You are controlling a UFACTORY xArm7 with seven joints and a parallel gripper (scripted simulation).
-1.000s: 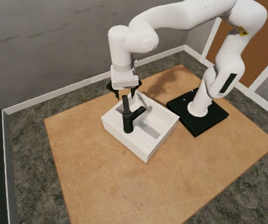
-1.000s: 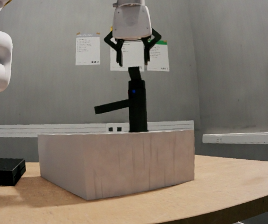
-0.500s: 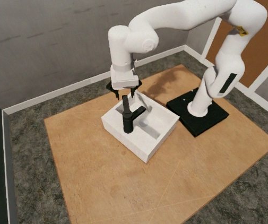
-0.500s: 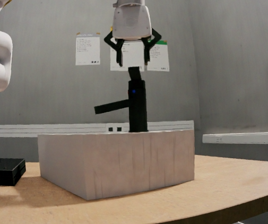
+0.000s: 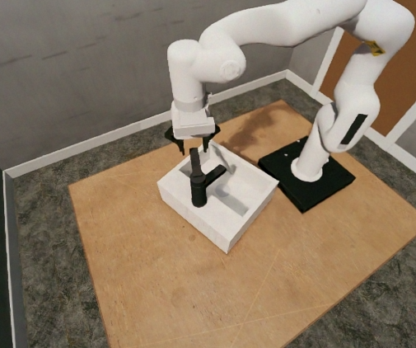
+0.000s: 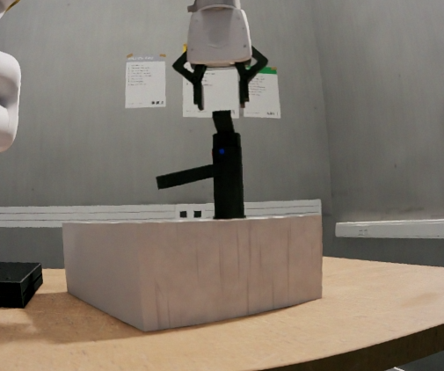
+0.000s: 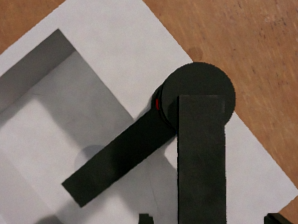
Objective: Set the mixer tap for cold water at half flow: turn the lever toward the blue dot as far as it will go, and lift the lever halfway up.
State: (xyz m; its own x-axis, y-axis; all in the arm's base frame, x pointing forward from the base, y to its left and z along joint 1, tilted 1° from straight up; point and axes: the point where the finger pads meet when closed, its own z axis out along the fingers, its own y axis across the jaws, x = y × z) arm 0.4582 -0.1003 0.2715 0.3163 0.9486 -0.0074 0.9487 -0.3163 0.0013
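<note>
Now: the lever 40 mm below my hand, 30 mm to the left of it and 10 mm ahead of it. Round my hand: white sink block (270 mm below, 90 mm behind, 30 mm to the left); then black mixer tap (80 mm below, 50 mm to the left, 10 mm ahead).
</note>
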